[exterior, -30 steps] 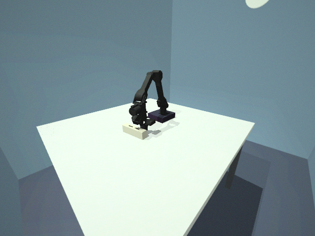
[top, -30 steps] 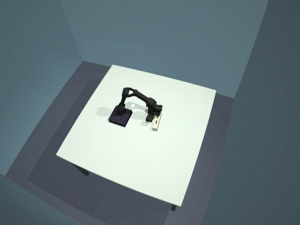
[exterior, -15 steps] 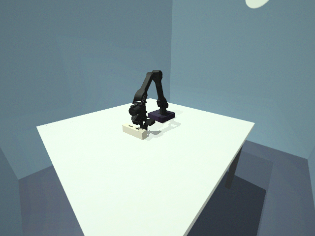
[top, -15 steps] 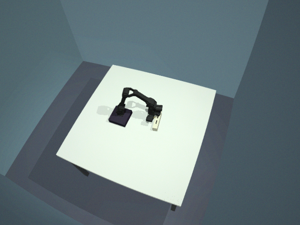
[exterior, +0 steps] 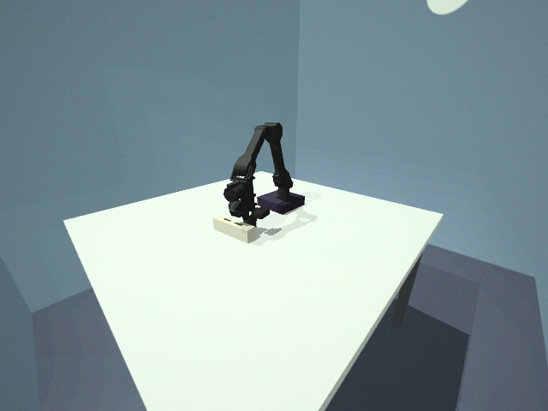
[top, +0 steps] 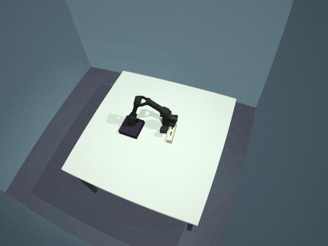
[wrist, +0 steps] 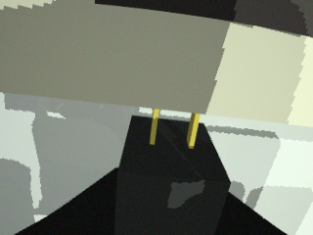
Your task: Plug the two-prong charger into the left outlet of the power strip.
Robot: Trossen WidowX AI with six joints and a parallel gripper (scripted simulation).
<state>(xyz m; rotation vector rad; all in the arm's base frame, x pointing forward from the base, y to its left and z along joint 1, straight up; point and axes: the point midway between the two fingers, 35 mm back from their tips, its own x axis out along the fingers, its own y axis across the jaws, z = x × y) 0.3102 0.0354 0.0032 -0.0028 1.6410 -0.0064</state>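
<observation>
Right now the two-prong charger is 2 cm ahead of my gripper tip and 1 cm above it.
</observation>
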